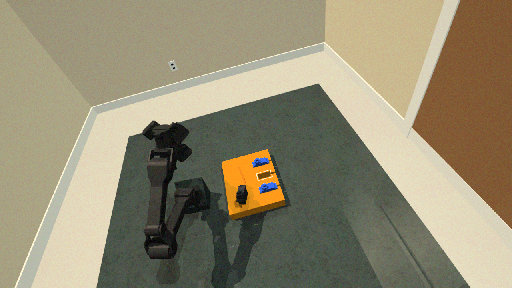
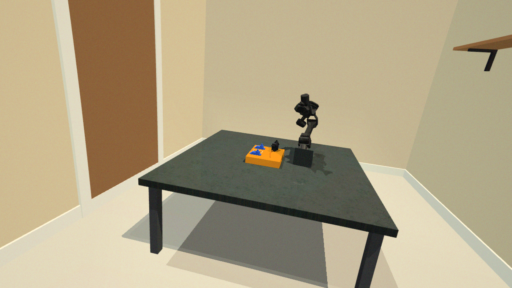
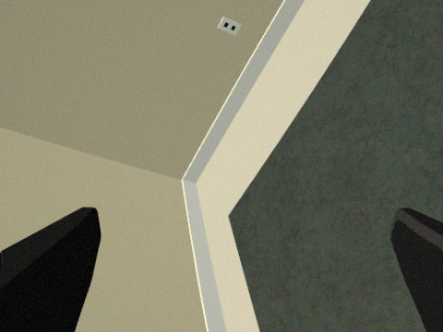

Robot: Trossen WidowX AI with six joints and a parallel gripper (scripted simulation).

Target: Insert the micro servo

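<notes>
My gripper tip is 320 mm above the orange deck, 220 mm short of it and 110 mm to the left of it.
</notes>
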